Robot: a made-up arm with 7 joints. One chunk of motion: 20 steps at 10 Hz.
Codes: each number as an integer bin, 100 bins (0 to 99) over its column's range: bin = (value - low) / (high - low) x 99, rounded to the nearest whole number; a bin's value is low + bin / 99 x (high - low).
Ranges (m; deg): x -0.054..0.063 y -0.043..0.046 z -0.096..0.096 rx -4.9..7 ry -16.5..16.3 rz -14..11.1
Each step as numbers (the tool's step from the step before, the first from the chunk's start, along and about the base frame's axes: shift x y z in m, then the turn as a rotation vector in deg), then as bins.
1 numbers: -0.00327 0.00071 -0.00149 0.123 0.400 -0.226
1 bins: 43 49 49 42 51 54
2 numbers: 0.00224 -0.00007 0.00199 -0.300 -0.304 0.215
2 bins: 48 48 51 38 49 56
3 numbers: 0.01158 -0.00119 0.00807 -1.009 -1.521 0.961
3 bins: 55 47 54 32 45 59
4 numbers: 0.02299 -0.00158 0.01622 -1.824 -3.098 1.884
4 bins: 65 46 58 26 40 63
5 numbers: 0.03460 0.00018 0.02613 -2.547 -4.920 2.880
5 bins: 75 48 63 20 35 67
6 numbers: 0.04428 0.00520 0.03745 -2.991 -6.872 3.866
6 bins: 83 54 69 16 29 70
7 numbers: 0.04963 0.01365 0.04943 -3.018 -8.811 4.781
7 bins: 88 63 75 16 23 74
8 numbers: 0.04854 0.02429 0.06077 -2.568 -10.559 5.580
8 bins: 87 75 81 19 18 77
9 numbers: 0.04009 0.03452 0.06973 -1.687 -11.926 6.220
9 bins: 80 86 85 27 14 80
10 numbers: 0.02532 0.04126 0.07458 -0.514 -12.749 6.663
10 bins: 67 94 88 36 11 81
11 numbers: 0.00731 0.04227 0.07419 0.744 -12.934 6.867
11 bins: 52 95 88 47 11 82
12 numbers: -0.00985 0.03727 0.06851 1.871 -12.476 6.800
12 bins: 37 89 85 56 12 82
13 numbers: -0.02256 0.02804 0.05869 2.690 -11.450 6.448
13 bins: 27 79 80 63 15 81
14 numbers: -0.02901 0.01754 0.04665 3.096 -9.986 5.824
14 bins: 21 67 74 67 20 78
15 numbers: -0.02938 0.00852 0.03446 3.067 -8.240 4.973
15 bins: 21 57 67 66 25 75
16 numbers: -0.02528 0.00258 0.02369 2.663 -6.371 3.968
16 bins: 24 51 62 63 31 71
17 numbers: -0.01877 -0.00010 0.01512 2.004 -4.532 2.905
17 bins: 30 48 57 57 36 67
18 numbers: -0.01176 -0.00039 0.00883 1.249 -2.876 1.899
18 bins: 36 47 54 51 41 63
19 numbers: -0.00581 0.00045 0.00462 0.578 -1.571 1.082
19 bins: 41 48 52 46 45 59
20 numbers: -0.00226 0.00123 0.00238 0.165 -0.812 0.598
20 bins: 44 49 51 42 47 58
